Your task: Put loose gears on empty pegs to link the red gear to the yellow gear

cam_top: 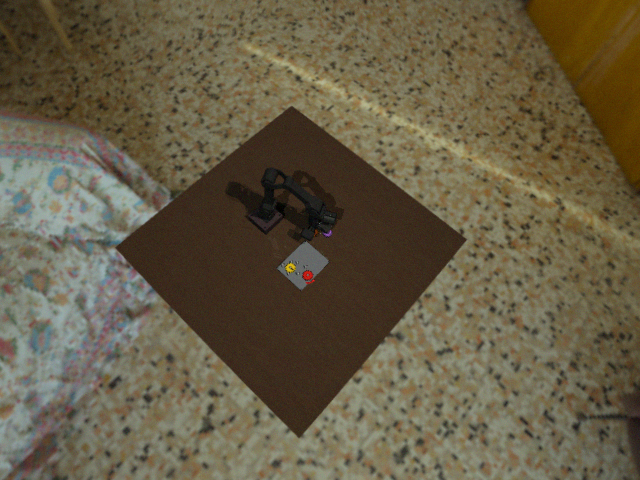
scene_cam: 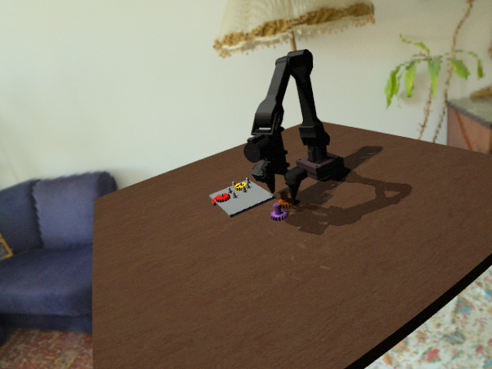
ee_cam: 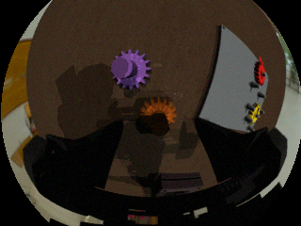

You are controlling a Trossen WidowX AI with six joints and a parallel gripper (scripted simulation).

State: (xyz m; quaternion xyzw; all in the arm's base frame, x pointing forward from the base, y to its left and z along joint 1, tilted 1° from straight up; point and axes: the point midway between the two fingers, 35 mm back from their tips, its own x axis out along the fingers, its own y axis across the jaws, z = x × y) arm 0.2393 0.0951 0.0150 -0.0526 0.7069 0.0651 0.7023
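My gripper tip is now 10 mm above the orange gear. The rest, counted from my gripper tip: red gear: 120 mm ahead, 210 mm to the right, 10 mm below; purple gear: 50 mm ahead, 40 mm to the left, 10 mm below; yellow gear: 30 mm ahead, 230 mm to the right, 10 mm below.
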